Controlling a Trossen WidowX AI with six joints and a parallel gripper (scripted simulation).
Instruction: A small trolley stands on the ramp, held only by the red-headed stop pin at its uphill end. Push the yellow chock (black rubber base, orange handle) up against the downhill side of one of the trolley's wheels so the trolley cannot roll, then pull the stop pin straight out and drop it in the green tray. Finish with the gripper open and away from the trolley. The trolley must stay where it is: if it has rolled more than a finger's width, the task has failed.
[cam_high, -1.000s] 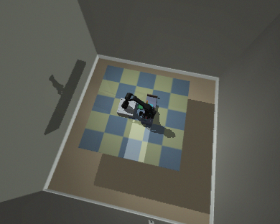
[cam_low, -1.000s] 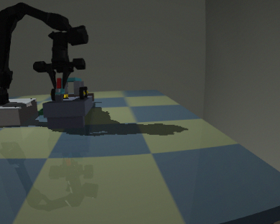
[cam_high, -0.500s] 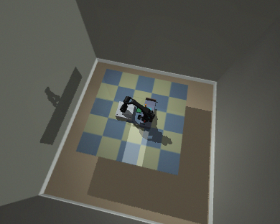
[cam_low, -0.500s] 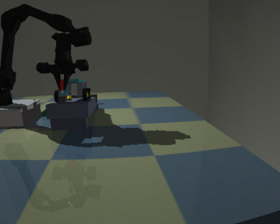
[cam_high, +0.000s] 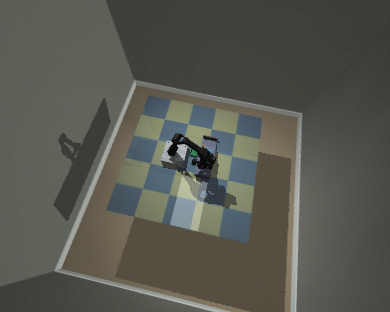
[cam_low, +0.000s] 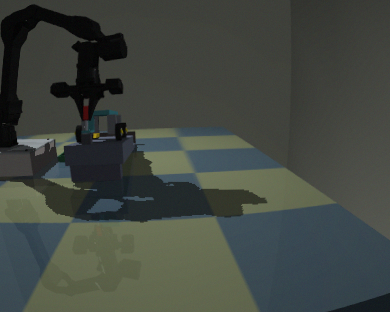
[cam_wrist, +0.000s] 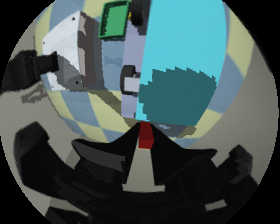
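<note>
Right now the green tray is 220 mm to the left of my gripper tip, 160 mm below it and 120 mm behind it. The rest, counted from my gripper tip: grey ramp: 120 mm to the left, 100 mm below, 20 mm ahead; trolley: 110 mm to the left, 30 mm below, 20 mm ahead; red-headed stop pin: right at my gripper tip.
</note>
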